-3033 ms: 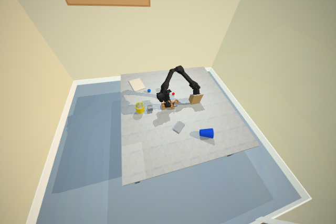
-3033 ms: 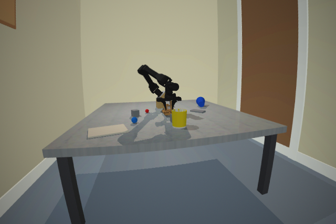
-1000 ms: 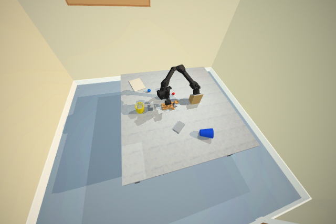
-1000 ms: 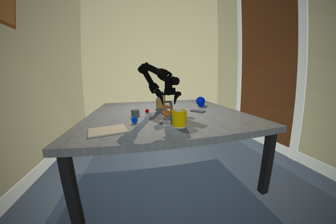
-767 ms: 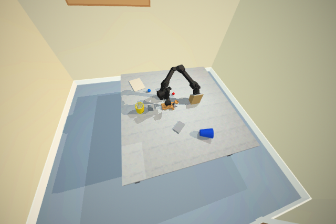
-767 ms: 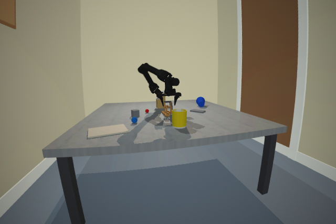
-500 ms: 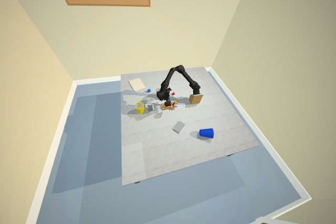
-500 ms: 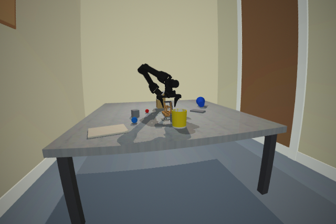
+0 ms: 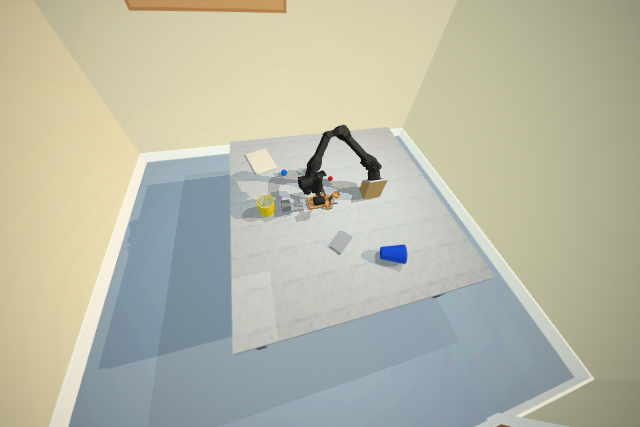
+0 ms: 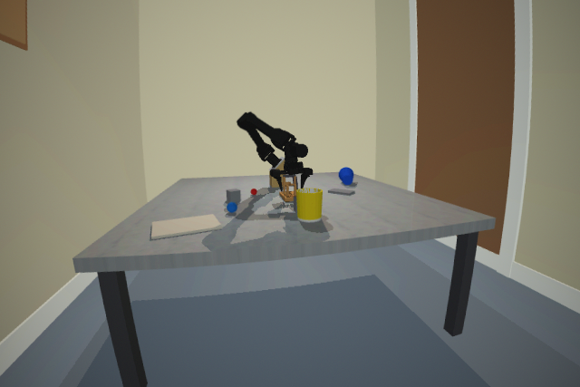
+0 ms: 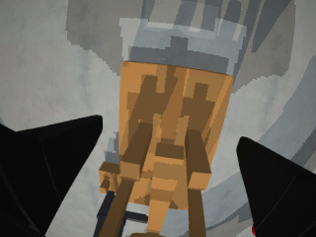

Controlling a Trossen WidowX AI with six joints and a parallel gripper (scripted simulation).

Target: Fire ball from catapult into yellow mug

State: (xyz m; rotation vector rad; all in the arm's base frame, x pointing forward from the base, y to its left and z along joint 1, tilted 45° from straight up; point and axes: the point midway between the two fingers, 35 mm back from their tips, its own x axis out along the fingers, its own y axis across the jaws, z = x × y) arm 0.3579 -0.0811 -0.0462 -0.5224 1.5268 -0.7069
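Now: gripper tip 16 cm past the red ball, 15 cm to the left of it and 3 cm above it. The rest, counted from my gripper tip: flat grey slab (28 cm to the left, 5 cm behind, 4 cm below); yellow mug (28 cm ahead, 2 cm to the right, 1 cm below); wooden catapult (7 cm behind, 3 cm to the left, 1 cm above).
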